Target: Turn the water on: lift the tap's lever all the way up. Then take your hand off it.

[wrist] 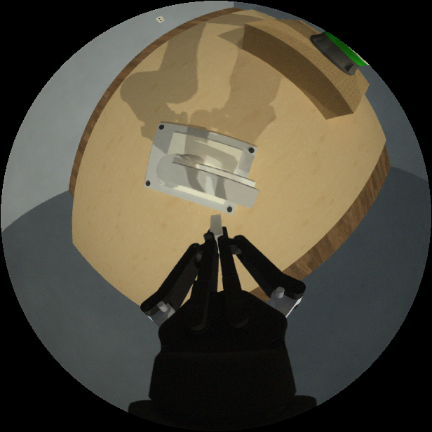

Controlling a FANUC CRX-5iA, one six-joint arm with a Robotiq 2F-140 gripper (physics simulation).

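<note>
The pale grey tap (170, 172) stands on a light rectangular base plate (155, 170) with dark screws at its corners. Its flat, bar-shaped lever (235, 190) points right and slightly toward the gripper, overlapping a second narrow bar behind it. The lever looks wide and near to the camera, but its exact tilt cannot be told from this view. My gripper (217, 221) is shut and empty. Its pale fingertips are together just below the plate's near edge in the picture, with a visible gap between them and the lever. Their height relative to the lever is unclear.
The tap's plate lies on a light wooden table top (115, 215) with a darker wooden edge. A thick brown block (300, 65) at the upper right carries a dark round base (332, 52) with a green band. Shadows of the arm fall behind the tap.
</note>
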